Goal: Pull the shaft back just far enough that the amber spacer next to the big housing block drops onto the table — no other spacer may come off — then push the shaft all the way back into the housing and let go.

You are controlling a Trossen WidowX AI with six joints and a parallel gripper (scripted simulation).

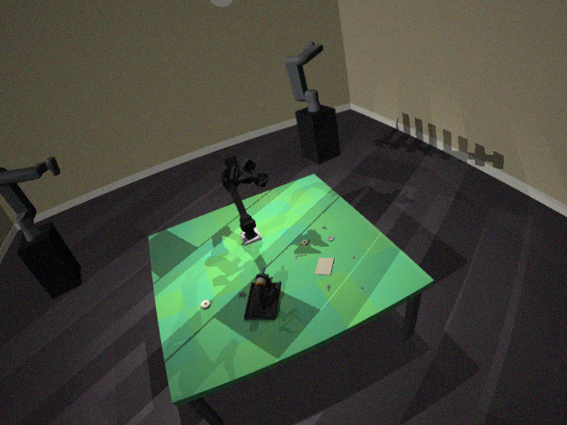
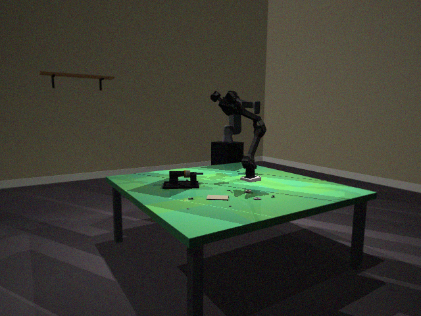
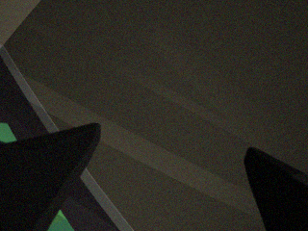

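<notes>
The shaft lies 70 mm ahead of my gripper tip, 150 mm to the right of it and 470 mm below it. Also, from my gripper tip: white spacer (80 mm ahead, 160 mm to the right, 470 mm below); amber spacer (100 mm ahead, 180 mm to the right, 470 mm below); tan plate (130 mm ahead, 170 mm to the left, 550 mm below).
</notes>
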